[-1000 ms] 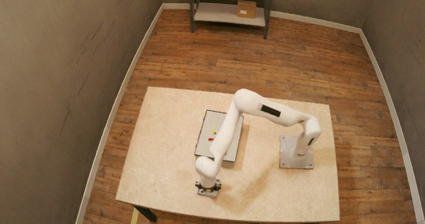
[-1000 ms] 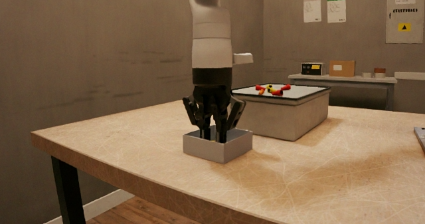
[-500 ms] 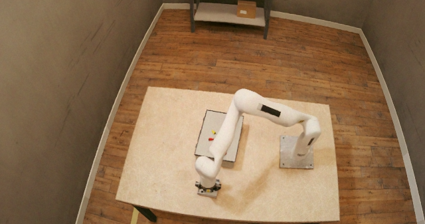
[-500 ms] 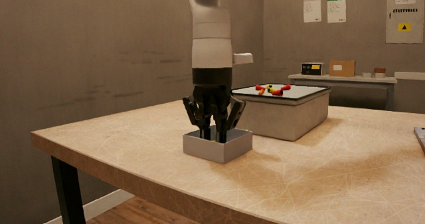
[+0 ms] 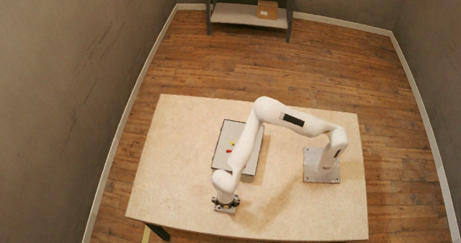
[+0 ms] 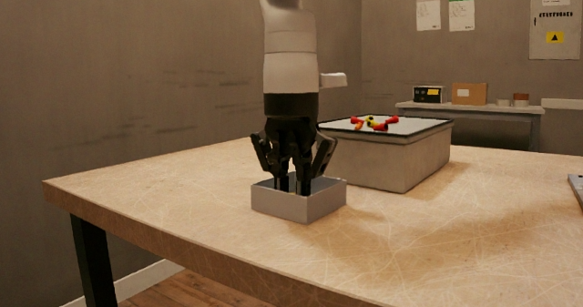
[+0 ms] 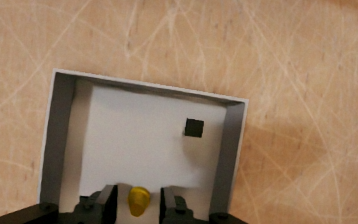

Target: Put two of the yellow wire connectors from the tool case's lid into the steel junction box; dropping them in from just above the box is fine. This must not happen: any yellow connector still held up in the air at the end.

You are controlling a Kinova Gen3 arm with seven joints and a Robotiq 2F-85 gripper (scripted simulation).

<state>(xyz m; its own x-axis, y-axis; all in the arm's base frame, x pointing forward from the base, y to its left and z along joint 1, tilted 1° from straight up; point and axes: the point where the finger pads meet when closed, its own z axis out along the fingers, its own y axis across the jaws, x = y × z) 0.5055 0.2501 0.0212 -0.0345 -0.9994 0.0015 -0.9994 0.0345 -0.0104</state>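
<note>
My hand is 30 mm past the tool case, 310 mm to the left of it and 40 mm below it. The rest, counted from my hand: orange connector 20 mm behind, 200 mm to the right, 70 mm above.
</note>
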